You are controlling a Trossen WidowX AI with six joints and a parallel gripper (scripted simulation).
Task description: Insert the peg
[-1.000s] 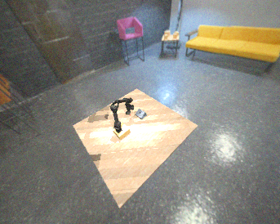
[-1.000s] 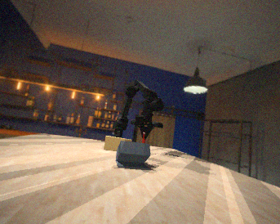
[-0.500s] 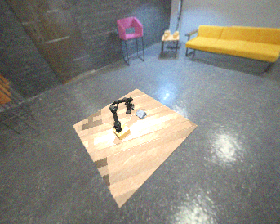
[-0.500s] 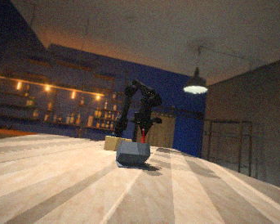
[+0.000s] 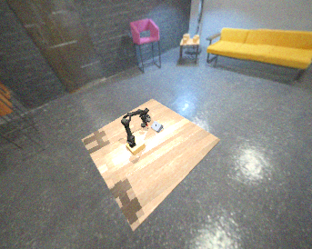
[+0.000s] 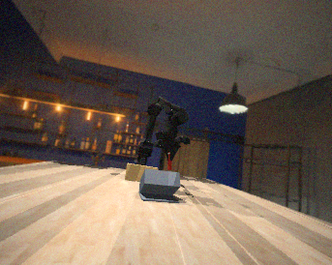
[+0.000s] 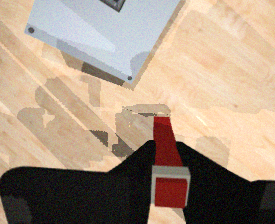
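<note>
Now: the grey sloped panel 12 cm ahead of my gripper tip, 9 cm below it and 6 cm to the right of it. From my gripper tip the other things lie so: red square peg 2 cm above.
</note>
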